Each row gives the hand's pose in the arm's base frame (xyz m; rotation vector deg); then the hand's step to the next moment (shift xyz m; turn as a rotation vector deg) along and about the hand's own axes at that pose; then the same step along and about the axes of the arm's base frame.
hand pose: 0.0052 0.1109 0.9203 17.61 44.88 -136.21
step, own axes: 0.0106 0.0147 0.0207 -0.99 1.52 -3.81
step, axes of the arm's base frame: 0.0001 -0.0269 0.0056 1.82 1.80 -3.36
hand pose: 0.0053 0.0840 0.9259 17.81 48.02 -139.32
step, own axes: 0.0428 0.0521 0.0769 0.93 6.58 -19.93
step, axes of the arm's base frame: -0.0090 -0.1003 0.0177 3.72 7.74 -19.17
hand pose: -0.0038 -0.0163 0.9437 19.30 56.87 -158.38
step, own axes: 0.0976 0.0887 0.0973 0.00 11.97 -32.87
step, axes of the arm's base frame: -0.0859 -0.1394 -0.0070 7.88 12.06 -31.88
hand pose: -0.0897 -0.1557 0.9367 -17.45 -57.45 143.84
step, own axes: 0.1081 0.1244 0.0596 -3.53 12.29 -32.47
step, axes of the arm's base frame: -0.1539 -0.0679 -0.0490 10.78 10.00 -31.65
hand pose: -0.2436 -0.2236 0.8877 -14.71 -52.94 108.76
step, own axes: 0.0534 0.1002 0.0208 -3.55 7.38 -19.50
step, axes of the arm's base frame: -0.1060 0.0106 -0.0444 7.20 4.81 -19.30
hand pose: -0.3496 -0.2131 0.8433 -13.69 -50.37 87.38
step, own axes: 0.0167 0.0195 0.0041 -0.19 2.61 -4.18
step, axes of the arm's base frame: -0.0204 0.0156 -0.0040 0.66 1.65 -4.60
